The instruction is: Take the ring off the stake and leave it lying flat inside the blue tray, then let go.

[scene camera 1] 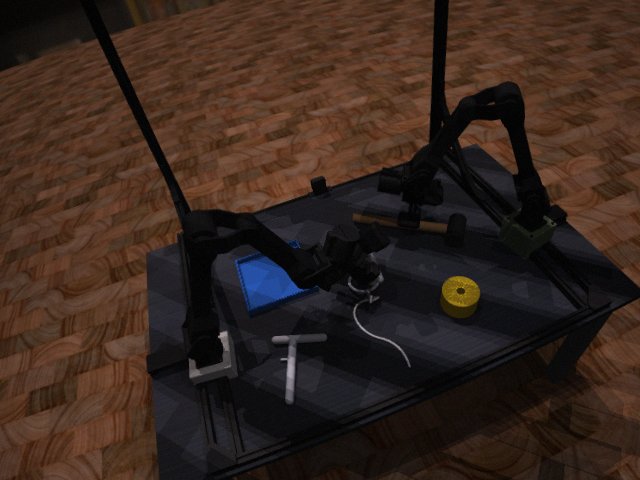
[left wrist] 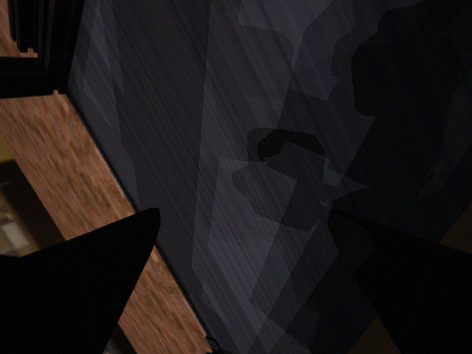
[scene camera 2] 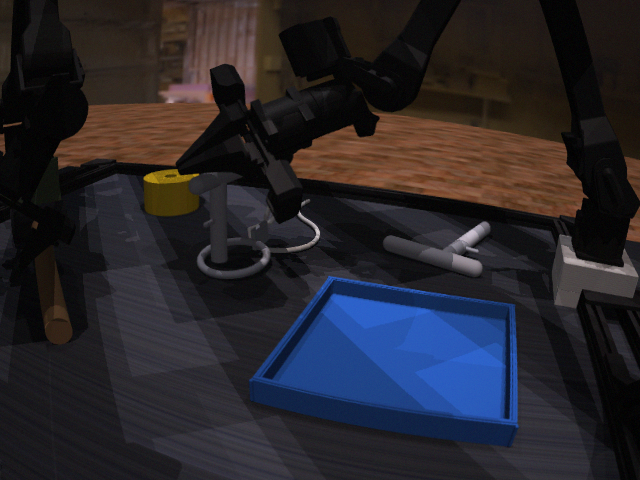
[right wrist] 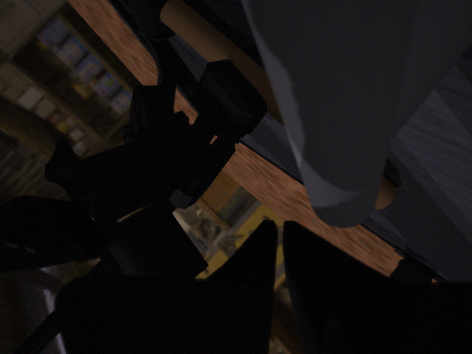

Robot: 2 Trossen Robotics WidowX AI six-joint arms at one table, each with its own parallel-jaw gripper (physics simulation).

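Seen in the pictures: left gripper, fingertip midpoint: (left wrist: pixel 245 216) (right wrist: pixel 249 126); right gripper, fingertip midpoint: (scene camera 2: pixel 177 169) (right wrist: pixel 277 231); left arm's base, origin of the base link: (scene camera 1: pixel 530 221); right arm's base, origin of the base link: (scene camera 1: pixel 208 353) (scene camera 2: pixel 597 253).
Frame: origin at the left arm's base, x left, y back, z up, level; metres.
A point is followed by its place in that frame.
A white ring (scene camera 2: pixel 231 272) {y -0.460, x -0.174, z -0.070 m} (scene camera 1: pixel 362 287) {y -0.472, x -0.104, z -0.060 m} lies on the table around the foot of a grey stake (scene camera 2: pixel 218 224) {y -0.432, x -0.133, z -0.033 m} (right wrist: pixel 340 105). My right gripper (scene camera 2: pixel 184 167) {y -0.400, x -0.175, z 0.039 m} (scene camera 1: pixel 366 273) (right wrist: pixel 277 231) {y -0.400, x -0.175, z 0.039 m} is shut with nothing between its fingers. Its tips rest just over the stake's top, well above the ring. The blue tray (scene camera 2: pixel 385 416) {y -0.630, x -0.387, z -0.066 m} (scene camera 1: pixel 263 281) {y -0.679, x -0.293, z -0.074 m} is empty; in scene camera 2 it lies to the right of the stake and nearer the camera. My left gripper (scene camera 1: pixel 410 220) (left wrist: pixel 245 216) {y -0.179, x -0.300, z -0.046 m} is open and empty at the far side of the table, above a hammer.
A wooden-handled hammer (scene camera 1: pixel 385 221) {y -0.284, x -0.273, z -0.053 m} lies under the left gripper. A yellow disc (scene camera 1: pixel 459 296) {y -0.301, x 0.063, z -0.030 m} (scene camera 2: pixel 168 190) {y -0.303, x 0.010, z -0.040 m} stands to the right in scene camera 1. A white cord (scene camera 1: pixel 377 333) {y -0.513, x 0.018, z -0.073 m} (scene camera 2: pixel 309 238) {y -0.526, x -0.057, z -0.072 m} and a grey T-shaped tool (scene camera 1: pixel 291 357) {y -0.712, x -0.032, z -0.060 m} (scene camera 2: pixel 437 257) {y -0.679, x -0.086, z -0.066 m} lie near the stake.
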